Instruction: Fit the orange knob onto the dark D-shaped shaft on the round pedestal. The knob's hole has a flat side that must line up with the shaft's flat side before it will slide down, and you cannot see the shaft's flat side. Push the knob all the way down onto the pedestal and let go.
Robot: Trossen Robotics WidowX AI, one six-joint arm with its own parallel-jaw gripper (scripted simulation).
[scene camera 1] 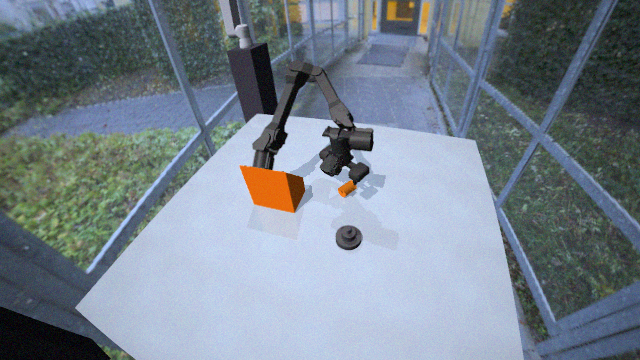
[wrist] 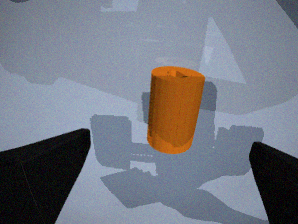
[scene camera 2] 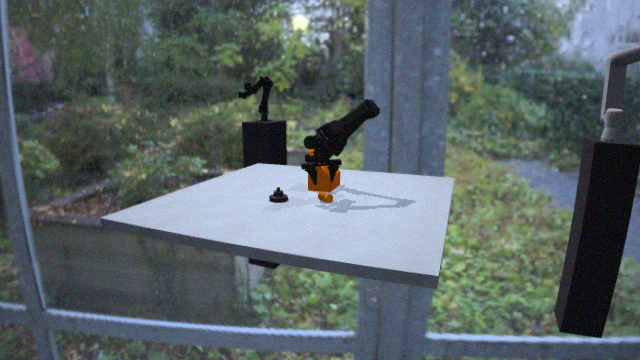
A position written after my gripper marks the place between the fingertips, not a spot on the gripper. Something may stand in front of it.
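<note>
My gripper (scene camera 1: 346,178) is open and holds nothing. The gripper shows in the wrist view (wrist: 173,145) as well, and in scene camera 2 (scene camera 2: 323,183). There's also an orange knob (wrist: 175,97).
</note>
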